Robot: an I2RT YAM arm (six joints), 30 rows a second.
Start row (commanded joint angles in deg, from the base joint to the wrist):
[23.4 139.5 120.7 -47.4 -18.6 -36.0]
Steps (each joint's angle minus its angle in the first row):
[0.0 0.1 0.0 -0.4 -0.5 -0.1]
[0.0 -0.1 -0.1 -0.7 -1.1 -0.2]
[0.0 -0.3 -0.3 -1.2 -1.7 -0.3]
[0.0 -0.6 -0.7 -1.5 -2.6 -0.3]
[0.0 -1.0 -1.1 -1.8 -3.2 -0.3]
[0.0 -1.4 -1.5 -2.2 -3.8 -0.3]
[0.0 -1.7 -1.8 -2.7 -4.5 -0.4]
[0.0 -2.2 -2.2 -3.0 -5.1 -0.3]
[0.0 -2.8 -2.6 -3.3 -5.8 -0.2]
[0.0 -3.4 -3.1 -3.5 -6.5 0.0]
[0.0 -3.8 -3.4 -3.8 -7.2 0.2]
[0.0 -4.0 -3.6 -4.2 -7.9 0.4]
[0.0 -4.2 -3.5 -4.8 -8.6 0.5]
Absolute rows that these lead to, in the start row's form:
[23.4 139.6 120.7 -47.8 -19.1 -36.1]
[23.4 139.4 120.6 -48.1 -19.7 -36.2]
[23.4 139.2 120.4 -48.6 -20.3 -36.3]
[23.4 138.9 120.0 -48.9 -21.2 -36.3]
[23.4 138.5 119.6 -49.2 -21.8 -36.3]
[23.4 138.1 119.2 -49.6 -22.4 -36.3]
[23.4 137.8 118.9 -50.1 -23.1 -36.4]
[23.4 137.3 118.5 -50.4 -23.7 -36.3]
[23.4 136.7 118.1 -50.7 -24.4 -36.2]
[23.4 136.1 117.6 -50.9 -25.1 -36.0]
[23.4 135.7 117.3 -51.2 -25.8 -35.8]
[23.4 135.5 117.1 -51.6 -26.5 -35.6]
[23.4 135.3 117.2 -52.2 -27.2 -35.5]

